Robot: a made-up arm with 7 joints.
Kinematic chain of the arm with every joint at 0, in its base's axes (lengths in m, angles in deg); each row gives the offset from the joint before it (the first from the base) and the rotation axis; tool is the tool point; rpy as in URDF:
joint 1: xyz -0.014 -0.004 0.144 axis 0 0.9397 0.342
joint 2: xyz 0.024 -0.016 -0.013 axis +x
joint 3: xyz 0 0.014 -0.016 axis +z
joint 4: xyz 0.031 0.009 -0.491 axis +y
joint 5: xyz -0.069 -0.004 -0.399 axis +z
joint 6: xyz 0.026 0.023 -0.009 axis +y
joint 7: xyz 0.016 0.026 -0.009 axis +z
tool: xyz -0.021 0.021 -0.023 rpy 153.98 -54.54 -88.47
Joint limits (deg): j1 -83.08..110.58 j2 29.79..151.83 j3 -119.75..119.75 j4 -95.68..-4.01 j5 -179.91..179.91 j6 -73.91..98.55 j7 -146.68..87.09
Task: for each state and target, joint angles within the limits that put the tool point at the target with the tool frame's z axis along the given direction. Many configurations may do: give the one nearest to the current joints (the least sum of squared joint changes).
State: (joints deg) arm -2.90 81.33 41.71 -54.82 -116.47 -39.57 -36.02
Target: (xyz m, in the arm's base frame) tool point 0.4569 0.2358 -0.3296 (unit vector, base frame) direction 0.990 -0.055 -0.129
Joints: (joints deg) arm -3.11 43.16 -9.16 -89.12 -112.02 -59.92 -54.73
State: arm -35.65 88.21 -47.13 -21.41 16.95 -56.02 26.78
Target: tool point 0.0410 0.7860 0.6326 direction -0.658 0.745 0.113
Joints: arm -18.50 120.22 -68.02 -5.23 -2.22 -28.38 -10.39
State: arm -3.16 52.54 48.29 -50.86 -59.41 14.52 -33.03
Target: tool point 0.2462 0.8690 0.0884 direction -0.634 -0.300 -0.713
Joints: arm -25.11 67.40 62.83 -28.60 -54.59 70.77 -44.05
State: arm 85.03 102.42 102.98 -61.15 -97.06 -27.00 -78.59
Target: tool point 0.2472 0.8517 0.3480 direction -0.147 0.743 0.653
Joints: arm 107.77 116.93 102.73 -15.30 -80.62 -24.60 -29.48
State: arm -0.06 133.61 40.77 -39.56 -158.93 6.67 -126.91
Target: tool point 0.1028 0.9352 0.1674 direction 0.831 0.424 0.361
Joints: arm -5.69 91.80 61.19 -15.64 -174.38 -11.21 -110.98
